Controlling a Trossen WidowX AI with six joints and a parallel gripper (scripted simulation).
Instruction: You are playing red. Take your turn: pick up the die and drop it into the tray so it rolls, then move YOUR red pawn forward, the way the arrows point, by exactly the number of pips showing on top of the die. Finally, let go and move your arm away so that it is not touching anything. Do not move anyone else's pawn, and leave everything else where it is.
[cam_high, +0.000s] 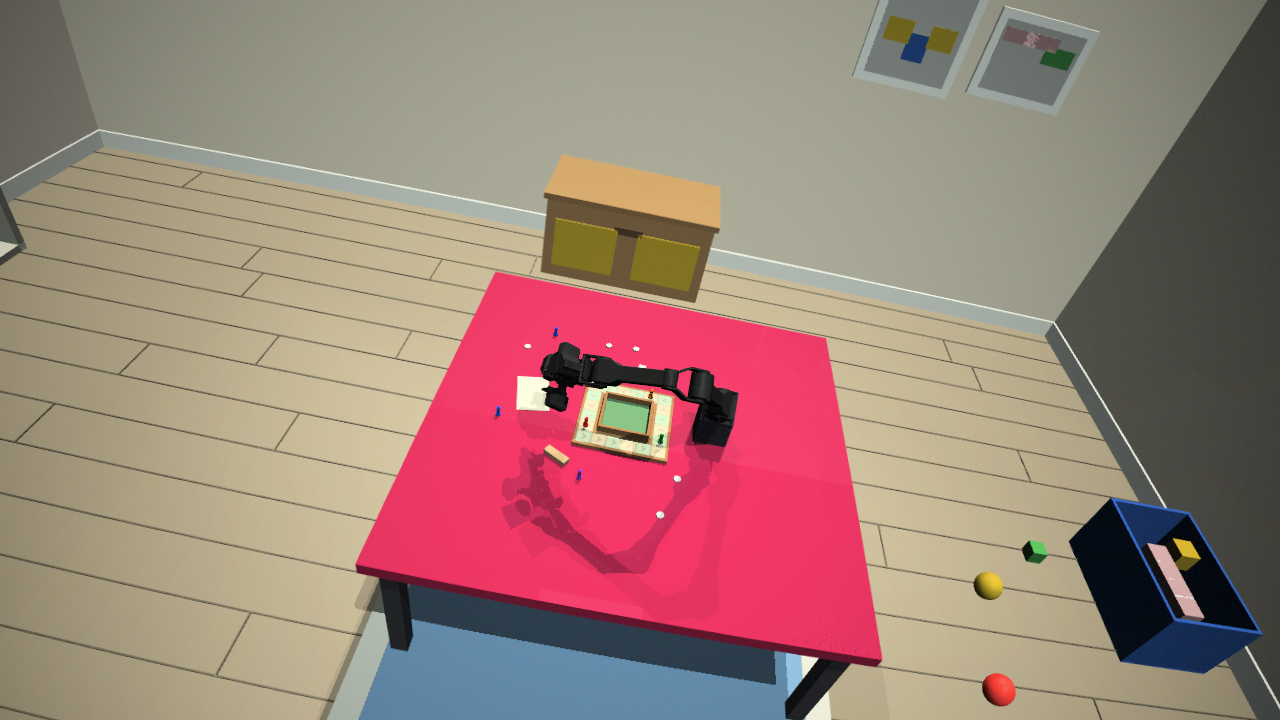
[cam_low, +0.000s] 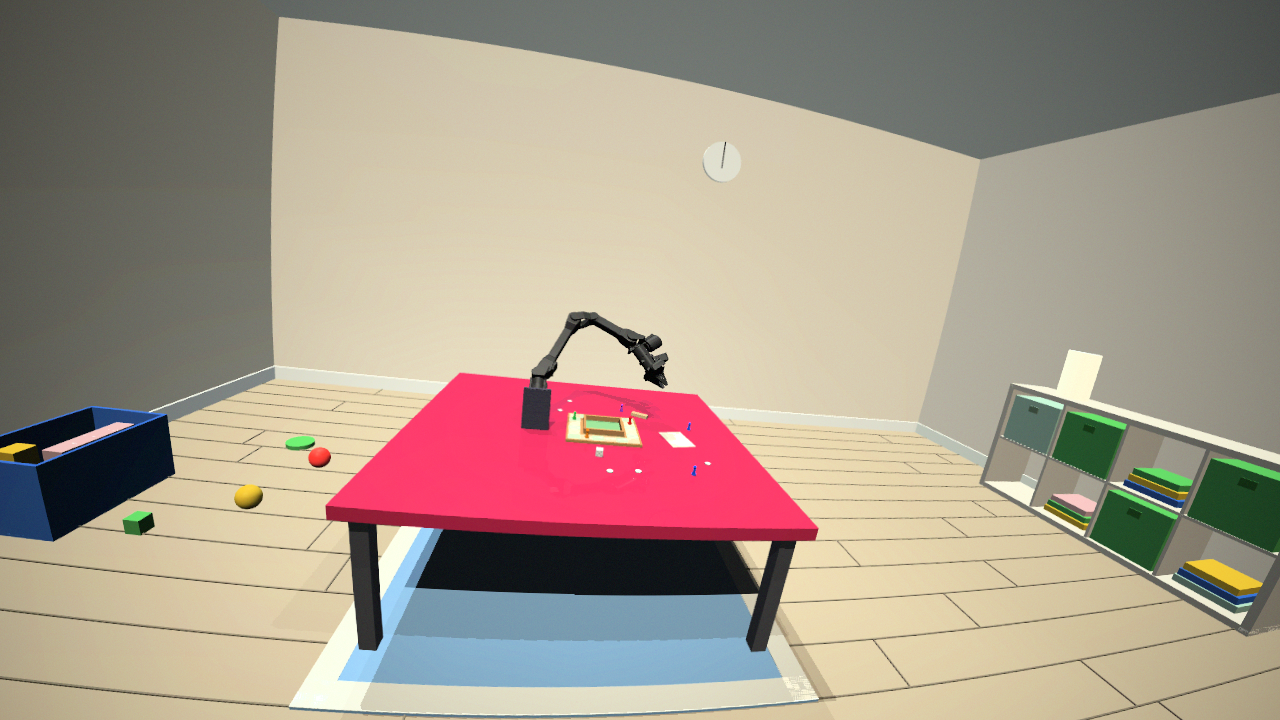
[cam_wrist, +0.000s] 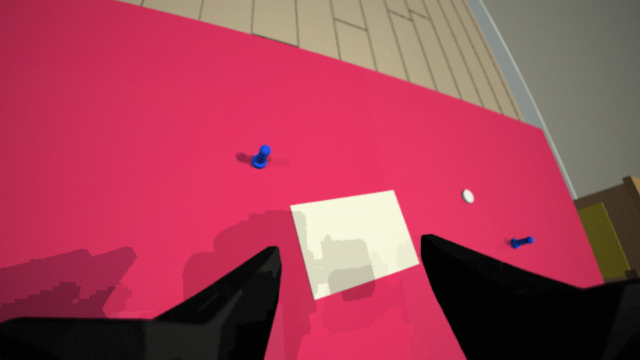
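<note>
The white die lies 270 mm behind my gripper tip, 330 mm to the right of it and 170 mm below it. Also, from my gripper tip: red pawn: 130 mm behind, 20 mm to the right, 150 mm below; wooden block: 70 mm behind, 110 mm to the left, 170 mm below; cream card: 50 mm ahead, 120 mm to the right, 180 mm below.
</note>
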